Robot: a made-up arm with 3 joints. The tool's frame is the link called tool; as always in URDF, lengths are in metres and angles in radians. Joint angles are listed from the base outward. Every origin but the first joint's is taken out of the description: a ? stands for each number. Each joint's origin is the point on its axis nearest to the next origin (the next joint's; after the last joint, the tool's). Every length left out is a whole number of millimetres.
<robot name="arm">
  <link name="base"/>
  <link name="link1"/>
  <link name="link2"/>
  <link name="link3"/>
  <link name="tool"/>
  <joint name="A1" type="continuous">
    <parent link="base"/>
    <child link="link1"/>
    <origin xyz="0 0 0.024" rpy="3.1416 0 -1.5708"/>
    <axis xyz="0 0 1"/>
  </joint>
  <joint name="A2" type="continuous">
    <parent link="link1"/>
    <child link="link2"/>
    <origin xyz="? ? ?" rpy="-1.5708 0 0"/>
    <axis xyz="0 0 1"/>
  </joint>
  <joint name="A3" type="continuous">
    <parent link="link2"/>
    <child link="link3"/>
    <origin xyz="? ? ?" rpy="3.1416 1.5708 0"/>
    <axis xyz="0 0 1"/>
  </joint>
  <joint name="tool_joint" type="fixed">
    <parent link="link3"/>
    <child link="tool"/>
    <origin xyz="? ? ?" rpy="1.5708 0 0"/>
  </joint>
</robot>
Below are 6 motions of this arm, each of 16 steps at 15 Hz.
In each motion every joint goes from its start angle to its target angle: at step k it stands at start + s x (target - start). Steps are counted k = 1, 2, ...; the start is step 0. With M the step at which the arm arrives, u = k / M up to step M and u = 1 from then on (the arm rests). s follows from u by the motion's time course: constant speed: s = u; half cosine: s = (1 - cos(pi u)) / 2; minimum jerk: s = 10 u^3 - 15 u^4 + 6 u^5.
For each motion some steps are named. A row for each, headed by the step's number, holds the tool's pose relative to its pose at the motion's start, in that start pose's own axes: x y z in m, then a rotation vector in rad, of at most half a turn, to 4 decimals.
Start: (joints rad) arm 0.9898 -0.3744 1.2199
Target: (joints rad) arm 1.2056 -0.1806 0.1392
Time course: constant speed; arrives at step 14
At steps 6, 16:
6: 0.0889 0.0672 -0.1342 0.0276 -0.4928 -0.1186
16: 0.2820 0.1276 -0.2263 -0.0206 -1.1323 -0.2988

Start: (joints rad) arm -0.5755 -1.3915 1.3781
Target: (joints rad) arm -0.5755 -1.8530 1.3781
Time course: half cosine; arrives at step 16
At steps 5, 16:
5: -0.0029 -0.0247 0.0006 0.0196 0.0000 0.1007
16: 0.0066 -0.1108 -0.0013 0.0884 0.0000 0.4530

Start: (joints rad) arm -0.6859 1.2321 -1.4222
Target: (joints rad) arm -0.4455 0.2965 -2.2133
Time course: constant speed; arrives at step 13
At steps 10, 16:
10: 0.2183 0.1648 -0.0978 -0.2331 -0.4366 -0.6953
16: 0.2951 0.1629 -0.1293 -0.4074 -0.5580 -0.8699

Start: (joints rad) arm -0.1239 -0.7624 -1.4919
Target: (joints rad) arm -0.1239 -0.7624 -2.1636
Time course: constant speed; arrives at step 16
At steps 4, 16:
4: 0.0175 0.0000 -0.0465 0.0000 -0.1679 0.0000
16: 0.1123 0.0000 -0.1598 0.0000 -0.6717 0.0000

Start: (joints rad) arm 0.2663 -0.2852 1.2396
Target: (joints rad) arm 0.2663 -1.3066 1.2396
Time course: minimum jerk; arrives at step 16
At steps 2, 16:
2: -0.0006 -0.0036 0.0002 0.0053 0.0000 0.0155
16: 0.0655 -0.2057 -0.0225 0.3321 0.0000 0.9659

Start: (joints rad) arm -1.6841 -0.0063 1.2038
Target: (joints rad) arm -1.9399 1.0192 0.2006
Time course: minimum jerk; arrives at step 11
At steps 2, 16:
2: 0.0061 0.0025 -0.0128 -0.0281 -0.0452 -0.0382
16: 0.2303 -0.2342 -0.1550 -0.9773 -1.0353 -0.5049

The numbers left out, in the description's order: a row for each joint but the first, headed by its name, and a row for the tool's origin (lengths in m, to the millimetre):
A2: 0.11 0.408 0
A3: -0.041 -0.025 0
tool: -0.285 0.081 0

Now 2 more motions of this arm.
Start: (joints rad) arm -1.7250 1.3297 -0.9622
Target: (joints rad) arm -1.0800 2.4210 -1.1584
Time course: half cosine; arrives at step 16
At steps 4, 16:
4: 0.0181 -0.0379 0.0476 -0.1020 0.0647 0.1238
16: 0.3338 -0.2236 0.3113 -0.3336 0.4689 1.0073

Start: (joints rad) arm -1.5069 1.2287 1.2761
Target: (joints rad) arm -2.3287 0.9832 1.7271
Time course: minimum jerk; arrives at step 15
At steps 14, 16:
14: 0.3349 -0.1899 0.0711 -0.3443 -0.2917 0.2511
16: 0.3356 -0.1903 0.0717 -0.3456 -0.2924 0.2515

